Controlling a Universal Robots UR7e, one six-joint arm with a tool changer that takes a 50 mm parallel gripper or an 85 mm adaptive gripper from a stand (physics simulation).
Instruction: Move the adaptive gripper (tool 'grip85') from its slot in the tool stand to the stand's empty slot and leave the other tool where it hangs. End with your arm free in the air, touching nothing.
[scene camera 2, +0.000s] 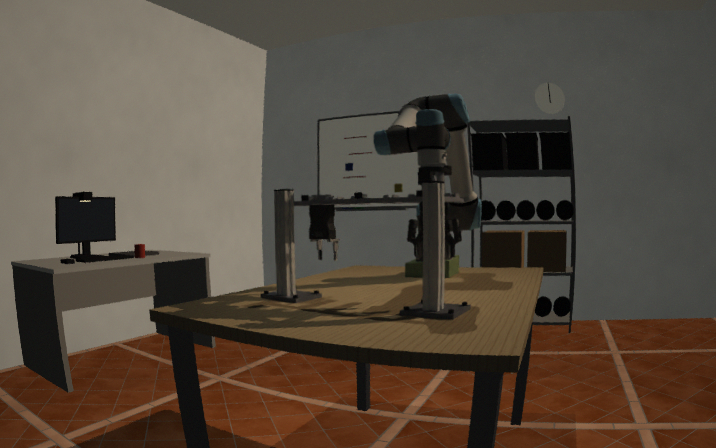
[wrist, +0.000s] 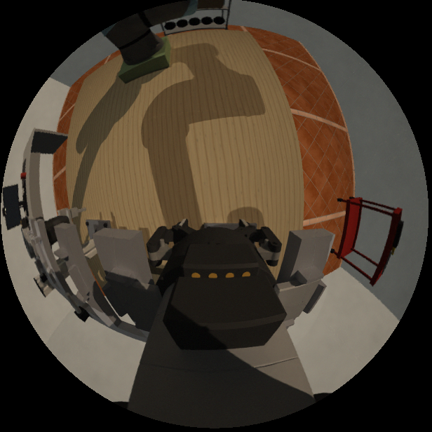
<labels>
parallel gripper: scene camera 2 322, 226; wrist 65, 215
adaptive gripper: scene camera 2 413, 223; wrist 213, 252
</labels>
